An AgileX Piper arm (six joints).
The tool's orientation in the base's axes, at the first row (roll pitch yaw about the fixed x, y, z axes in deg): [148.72, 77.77, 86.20]
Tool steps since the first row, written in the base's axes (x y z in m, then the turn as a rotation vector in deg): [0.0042, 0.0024, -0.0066, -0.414, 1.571, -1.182]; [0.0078, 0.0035, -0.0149, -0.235, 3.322, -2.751]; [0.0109, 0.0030, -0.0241, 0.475, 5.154, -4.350]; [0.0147, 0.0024, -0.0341, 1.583, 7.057, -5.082]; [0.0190, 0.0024, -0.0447, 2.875, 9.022, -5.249]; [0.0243, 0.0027, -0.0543, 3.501, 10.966, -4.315]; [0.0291, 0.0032, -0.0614, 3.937, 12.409, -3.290]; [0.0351, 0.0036, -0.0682, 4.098, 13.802, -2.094]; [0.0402, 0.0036, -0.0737, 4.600, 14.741, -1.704]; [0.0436, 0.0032, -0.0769, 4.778, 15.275, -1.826]
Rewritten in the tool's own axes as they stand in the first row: [0.0070, 0.0041, 0.0011, 1.481, 0.209, -1.341]; [0.0154, 0.0068, 0.0033, 3.387, 0.983, -2.494]; [0.0243, 0.0084, 0.0068, 5.347, 2.260, -3.465]; [0.0340, 0.0104, 0.0109, 6.481, 4.018, -4.472]; [0.0445, 0.0130, 0.0148, 7.077, 6.028, -5.549]; [0.0540, 0.0168, 0.0187, 6.584, 7.560, -7.115]; [0.0611, 0.0205, 0.0218, 5.894, 8.708, -8.351]; [0.0679, 0.0252, 0.0255, 5.021, 9.609, -9.702]; [0.0734, 0.0291, 0.0288, 4.846, 10.519, -10.355]; [0.0764, 0.0316, 0.0313, 5.080, 10.903, -10.714]
